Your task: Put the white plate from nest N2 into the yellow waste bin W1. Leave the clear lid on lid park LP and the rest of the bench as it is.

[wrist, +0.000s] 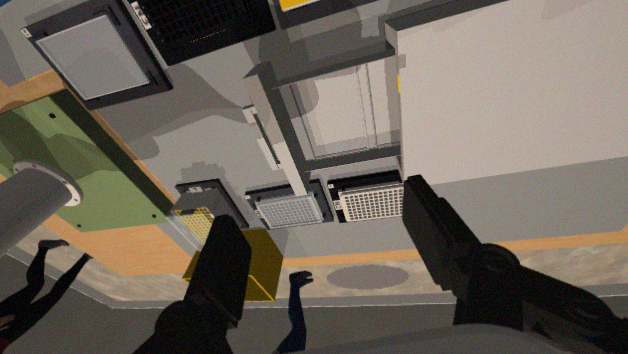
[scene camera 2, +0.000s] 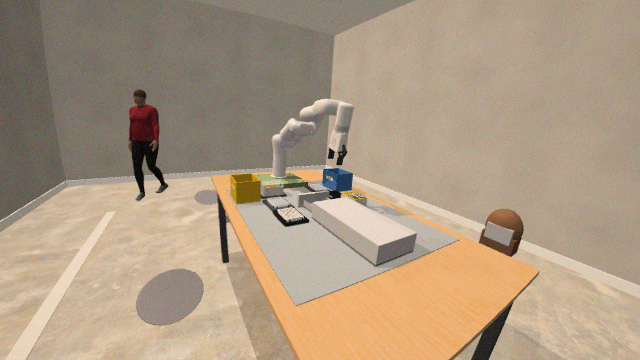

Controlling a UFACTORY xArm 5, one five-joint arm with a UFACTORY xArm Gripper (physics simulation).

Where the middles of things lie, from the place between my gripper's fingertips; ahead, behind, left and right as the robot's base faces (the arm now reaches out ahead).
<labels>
Right now my hand is 140 mm past the white plate (wrist: 289, 210), 250 mm to the left of it and 240 mm above it. Round my hand: clear lid (wrist: 94, 56) (320 mm behind, 100 mm to the left, 240 mm below).
</labels>
